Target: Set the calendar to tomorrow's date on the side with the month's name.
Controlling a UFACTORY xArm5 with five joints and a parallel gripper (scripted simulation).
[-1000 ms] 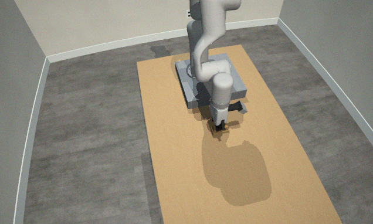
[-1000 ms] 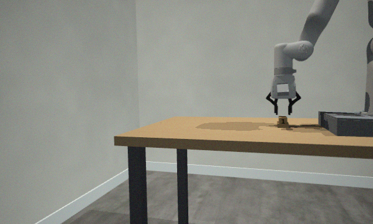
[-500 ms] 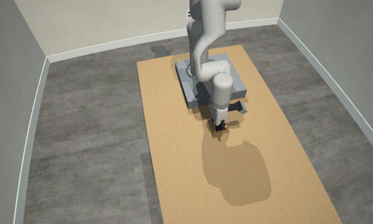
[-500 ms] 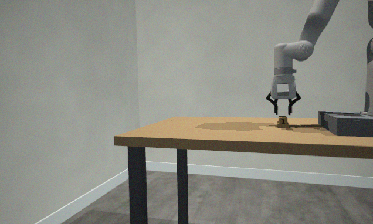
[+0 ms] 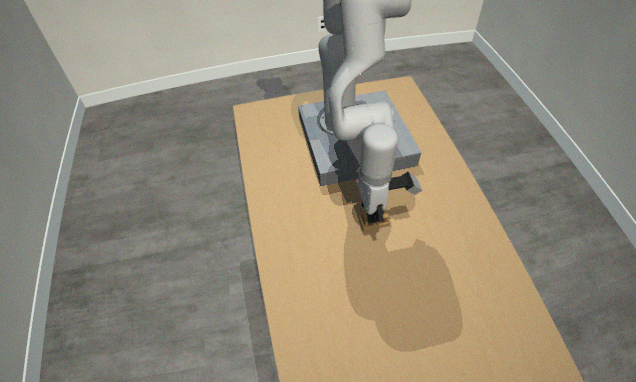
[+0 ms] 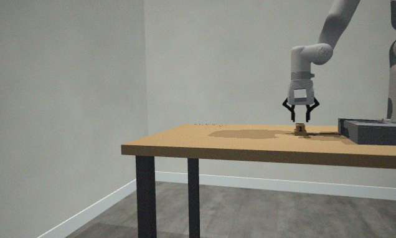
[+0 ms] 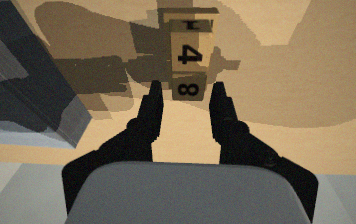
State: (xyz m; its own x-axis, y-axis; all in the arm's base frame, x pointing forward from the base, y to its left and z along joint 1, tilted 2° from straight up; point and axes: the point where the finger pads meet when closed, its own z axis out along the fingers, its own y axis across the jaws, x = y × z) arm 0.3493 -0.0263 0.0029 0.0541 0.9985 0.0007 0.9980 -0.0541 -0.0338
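Now: the wooden cube 40 mm below my hand. From my hand the other things lie so: wooden tray 20 mm to the left, 60 mm below.
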